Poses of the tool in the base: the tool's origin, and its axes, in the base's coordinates. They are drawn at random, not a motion.
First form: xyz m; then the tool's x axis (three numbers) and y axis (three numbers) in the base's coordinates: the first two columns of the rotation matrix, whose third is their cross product.
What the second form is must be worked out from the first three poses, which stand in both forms.
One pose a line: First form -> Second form
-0.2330 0.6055 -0.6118 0.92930 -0.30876 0.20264 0.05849 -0.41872 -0.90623 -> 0.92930 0.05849 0.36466 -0.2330; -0.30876 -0.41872 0.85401 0.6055; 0.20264 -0.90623 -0.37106 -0.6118; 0 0 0 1
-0.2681 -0.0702 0.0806 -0.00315 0.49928 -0.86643 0.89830 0.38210 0.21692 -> -0.00315 0.89830 0.43937 -0.2681; 0.49928 0.38210 -0.77763 -0.0702; -0.86643 0.21692 -0.44971 0.0806; 0 0 0 1
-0.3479 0.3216 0.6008 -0.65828 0.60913 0.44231 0.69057 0.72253 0.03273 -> -0.65828 0.69057 -0.29965 -0.3479; 0.60913 0.72253 0.32699 0.3216; 0.44231 0.03273 -0.89627 0.6008; 0 0 0 1
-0.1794 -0.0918 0.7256 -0.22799 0.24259 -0.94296 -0.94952 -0.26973 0.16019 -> -0.22799 -0.94952 -0.21548 -0.1794; 0.24259 -0.26973 0.93188 -0.0918; -0.94296 0.16019 0.29184 0.7256; 0 0 0 1
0.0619 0.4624 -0.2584 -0.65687 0.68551 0.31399 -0.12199 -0.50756 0.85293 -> -0.65687 -0.12199 0.74406 0.0619; 0.68551 -0.50756 0.52196 0.4624; 0.31399 0.85293 0.41703 -0.2584; 0 0 0 1
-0.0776 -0.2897 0.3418 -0.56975 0.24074 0.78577 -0.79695 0.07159 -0.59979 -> -0.56975 -0.79695 -0.20065 -0.0776; 0.24074 0.07159 -0.96795 -0.2897; 0.78577 -0.59979 0.15107 0.3418; 0 0 0 1
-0.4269 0.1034 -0.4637 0.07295 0.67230 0.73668 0.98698 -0.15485 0.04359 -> 0.07295 0.98698 0.14338 -0.4269; 0.67230 -0.15485 0.72391 0.1034; 0.73668 0.04359 -0.67484 -0.4637; 0 0 0 1
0.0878 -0.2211 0.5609 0.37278 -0.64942 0.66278 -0.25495 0.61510 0.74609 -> 0.37278 -0.25495 -0.89220 0.0878; -0.64942 0.61510 -0.44710 -0.2211; 0.66278 0.74609 0.06373 0.5609; 0 0 0 1
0.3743 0.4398 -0.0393 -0.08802 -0.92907 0.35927 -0.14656 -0.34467 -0.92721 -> -0.08802 -0.14656 0.98527 0.3743; -0.92907 -0.34467 -0.13427 0.4398; 0.35927 -0.92721 -0.10583 -0.0393; 0 0 0 1
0.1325 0.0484 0.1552 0.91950 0.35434 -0.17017 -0.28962 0.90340 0.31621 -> 0.91950 -0.28962 0.26578 0.1325; 0.35434 0.90340 -0.24147 0.0484; -0.17017 0.31621 0.93330 0.1552; 0 0 0 1
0.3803 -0.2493 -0.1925 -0.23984 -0.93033 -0.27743 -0.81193 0.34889 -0.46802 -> -0.23984 -0.81193 0.53221 0.3803; -0.93033 0.34889 0.11300 -0.2493; -0.27743 -0.46802 -0.83904 -0.1925; 0 0 0 1
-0.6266 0.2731 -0.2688 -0.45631 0.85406 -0.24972 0.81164 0.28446 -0.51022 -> -0.45631 0.81164 -0.36472 -0.6266; 0.85406 0.28446 -0.43550 0.2731; -0.24972 -0.51022 -0.82299 -0.2688; 0 0 0 1
